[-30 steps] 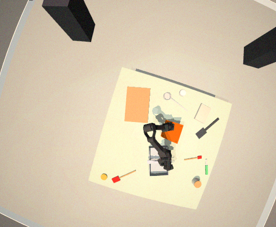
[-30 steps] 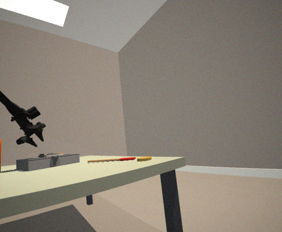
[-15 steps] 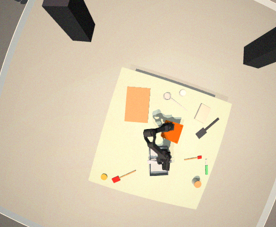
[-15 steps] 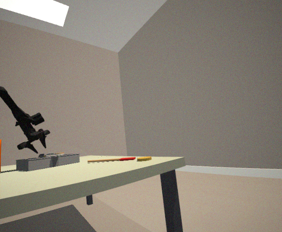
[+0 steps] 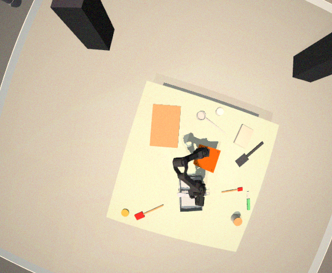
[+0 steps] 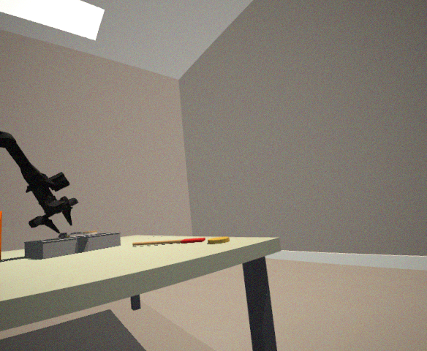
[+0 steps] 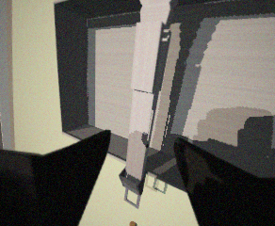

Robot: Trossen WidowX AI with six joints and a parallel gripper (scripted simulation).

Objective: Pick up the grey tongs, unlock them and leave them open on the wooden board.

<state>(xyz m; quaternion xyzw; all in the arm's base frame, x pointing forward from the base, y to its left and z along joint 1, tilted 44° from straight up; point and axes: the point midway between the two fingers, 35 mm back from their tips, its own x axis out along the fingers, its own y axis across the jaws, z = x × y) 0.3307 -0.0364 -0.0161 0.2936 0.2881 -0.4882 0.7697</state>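
Now: the roasting tin 30 mm ahead of my gripper tip, 30 mm to the right of it and 60 mm below it. The rest, counted from my gripper tip: white block 540 mm behind, 360 mm to the left, 80 mm below; then black scraper 380 mm behind, 450 mm to the left, 90 mm below; then wooden board 510 mm behind, 340 mm to the right, 90 mm below.
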